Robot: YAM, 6 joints.
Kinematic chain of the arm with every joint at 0, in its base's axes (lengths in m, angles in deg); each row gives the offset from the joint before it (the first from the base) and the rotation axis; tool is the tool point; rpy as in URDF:
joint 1: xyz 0 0 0.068 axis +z
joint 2: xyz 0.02 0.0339 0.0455 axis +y
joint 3: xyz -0.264 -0.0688 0 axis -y
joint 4: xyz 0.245 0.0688 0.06 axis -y
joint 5: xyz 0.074 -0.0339 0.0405 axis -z
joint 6: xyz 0.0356 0 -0.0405 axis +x
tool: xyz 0 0 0 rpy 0 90 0
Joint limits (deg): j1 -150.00..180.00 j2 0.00..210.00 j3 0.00..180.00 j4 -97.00..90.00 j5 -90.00..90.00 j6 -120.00..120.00
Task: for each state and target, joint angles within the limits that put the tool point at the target. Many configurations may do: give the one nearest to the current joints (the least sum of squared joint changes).
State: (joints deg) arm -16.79 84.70 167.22 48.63 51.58 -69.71
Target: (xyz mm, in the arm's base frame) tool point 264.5 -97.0 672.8
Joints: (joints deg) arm -16.11 113.22 158.86 28.35 33.82 -69.71
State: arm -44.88 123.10 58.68 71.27 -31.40 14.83
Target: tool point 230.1 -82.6 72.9
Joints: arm -24.88 110.14 15.12 72.47 -37.92 14.83
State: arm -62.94 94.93 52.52 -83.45 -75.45 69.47
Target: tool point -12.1 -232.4 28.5
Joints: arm -101.29 133.66 53.51 -68.27 -70.80 69.47
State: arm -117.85 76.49 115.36 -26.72 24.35 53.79
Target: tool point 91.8 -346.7 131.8
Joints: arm -73.32 111.91 69.60 -37.87 19.00 53.79
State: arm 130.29 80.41 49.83 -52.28 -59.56 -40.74
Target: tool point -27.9 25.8 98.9
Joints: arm 106.24 81.46 9.97 -71.54 -33.35 -40.74
